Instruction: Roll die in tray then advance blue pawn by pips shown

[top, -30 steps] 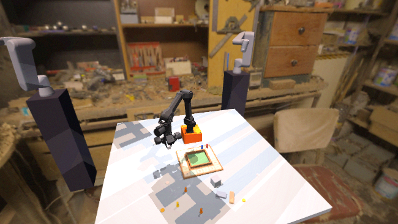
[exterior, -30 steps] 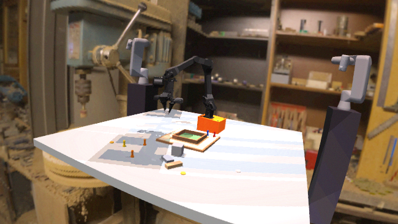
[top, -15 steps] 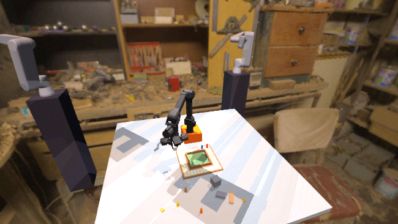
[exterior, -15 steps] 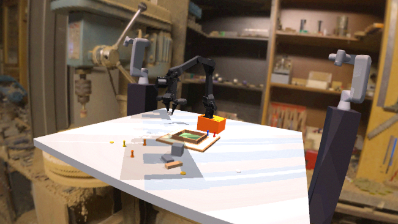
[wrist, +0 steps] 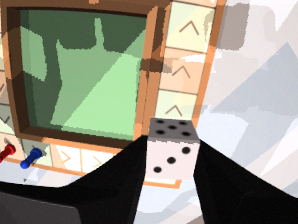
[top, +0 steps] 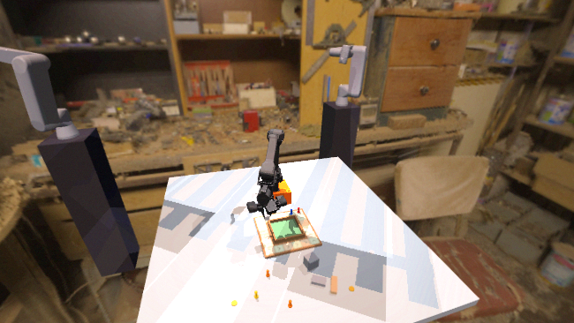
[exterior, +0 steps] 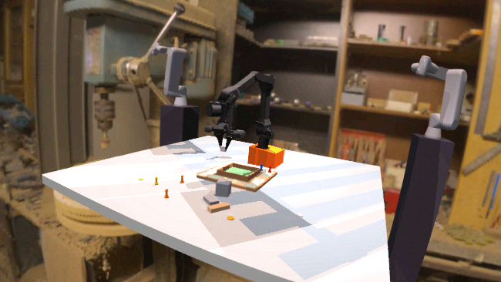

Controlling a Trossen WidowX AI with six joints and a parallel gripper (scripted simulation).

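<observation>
Now: gripper tip 170 mm to the right of the blue pawn, 100 mm past it and 80 mm above it. Round my gripper tip: green tray floor 100 mm to the left, 100 mm below, 10 mm ahead; red pawn 210 mm to the left, 100 mm behind, 80 mm below; die right at my gripper tip.
</observation>
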